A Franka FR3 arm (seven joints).
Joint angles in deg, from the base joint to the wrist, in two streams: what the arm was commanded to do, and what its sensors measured. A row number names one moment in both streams.
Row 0, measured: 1.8 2.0 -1.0 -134.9 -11.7 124.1 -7.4
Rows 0 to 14, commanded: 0.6 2.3 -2.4 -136.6 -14.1 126.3 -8.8; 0.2 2.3 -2.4 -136.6 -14.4 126.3 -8.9; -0.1 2.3 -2.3 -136.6 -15.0 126.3 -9.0; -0.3 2.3 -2.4 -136.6 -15.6 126.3 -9.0; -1.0 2.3 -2.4 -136.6 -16.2 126.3 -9.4; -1.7 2.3 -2.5 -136.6 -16.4 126.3 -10.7; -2.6 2.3 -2.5 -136.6 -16.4 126.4 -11.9; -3.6 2.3 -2.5 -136.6 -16.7 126.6 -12.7; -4.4 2.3 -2.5 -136.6 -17.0 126.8 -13.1; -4.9 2.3 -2.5 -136.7 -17.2 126.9 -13.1; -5.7 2.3 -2.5 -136.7 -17.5 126.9 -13.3; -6.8 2.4 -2.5 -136.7 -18.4 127.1 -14.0; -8.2 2.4 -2.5 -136.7 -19.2 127.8 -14.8; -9.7 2.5 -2.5 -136.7 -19.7 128.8 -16.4; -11.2 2.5 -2.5 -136.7 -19.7 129.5 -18.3
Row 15, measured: -6.6 2.2 -2.8 -135.2 -18.2 125.9 -13.7
